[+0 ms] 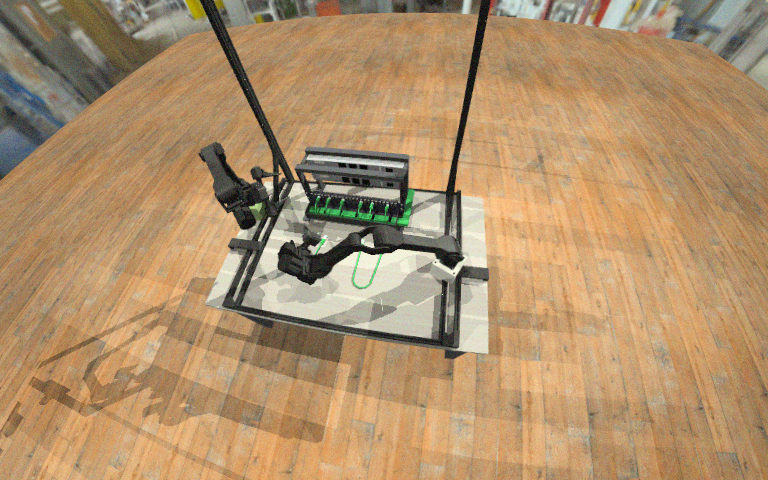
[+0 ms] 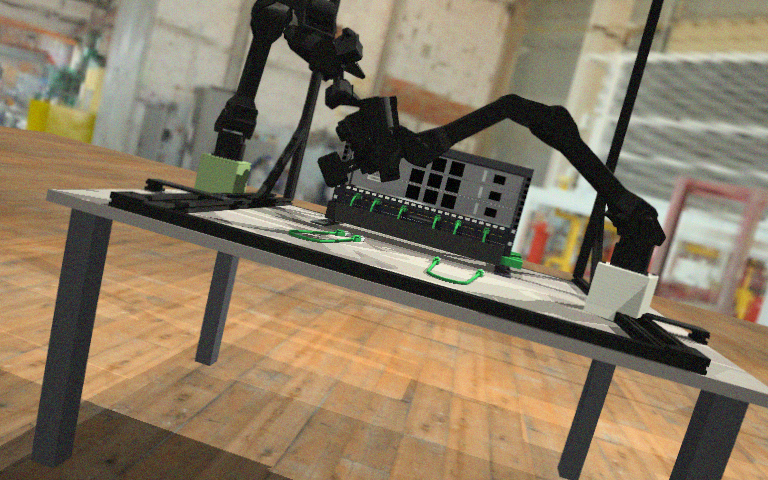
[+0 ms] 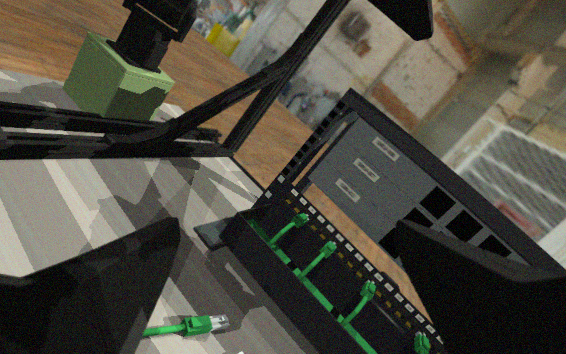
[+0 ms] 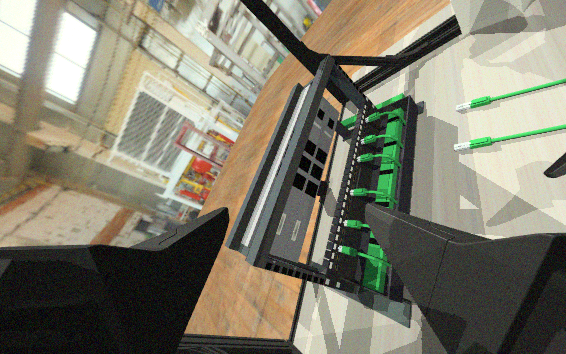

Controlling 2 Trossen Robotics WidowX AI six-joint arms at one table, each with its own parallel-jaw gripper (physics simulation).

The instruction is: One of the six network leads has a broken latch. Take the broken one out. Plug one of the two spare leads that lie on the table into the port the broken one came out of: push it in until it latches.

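Frame: origin at the left arm's base, x right, y ahead, z up, level; centimetres.
Seen in the pictures: left gripper, fingertip midpoint: (image 1: 298,233) (image 2: 354,156) (image 3: 289,229); right gripper, fingertip midpoint: (image 1: 285,185) (image 2: 364,91) (image 3: 437,1) (image 4: 296,211); left arm's base, origin of the base link: (image 1: 449,259) (image 2: 629,269); right arm's base, origin of the base link: (image 2: 227,158) (image 3: 134,58).
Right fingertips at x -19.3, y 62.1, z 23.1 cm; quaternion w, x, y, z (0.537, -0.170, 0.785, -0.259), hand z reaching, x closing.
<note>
Offsets run from my right fingertips to a thing's top centre. "spot": to the spot under its first point.
Six green leads sit in the black patch panel; their plugs include the lowest {spot: dx +12.7, dy +4.8, dz -23.8 cm} (image 4: 346,250), the topmost {spot: dx +26.6, dy -25.6, dz -24.0 cm} (image 4: 372,117) and a near one {spot: dx +12.1, dy +4.2, dz -24.2 cm} (image 3: 300,220). I cannot tell which latch is broken. One spare lead {spot: dx -7.1, dy -37.9, dz -32.7 cm} (image 1: 362,286) (image 2: 453,280) lies in a U on the table, right of the other spare lead (image 2: 340,233) (image 3: 197,325), whose plugs lie near the panel's left part. My left gripper (image 3: 289,229) is open and empty, above the table before the panel's left part. My right gripper (image 4: 296,211) is open and empty, raised at the left, away from the leads.
The rack frame {dx +24.3, dy -8.6, dz -7.0 cm} (image 1: 356,153) (image 4: 285,185) rises over the panel, with grey units behind. The right arm's pale green base (image 2: 222,174) (image 3: 95,75) stands at the left; the left arm's white base (image 2: 620,291) is at the right. Black posts rise at the table's back corners.
</note>
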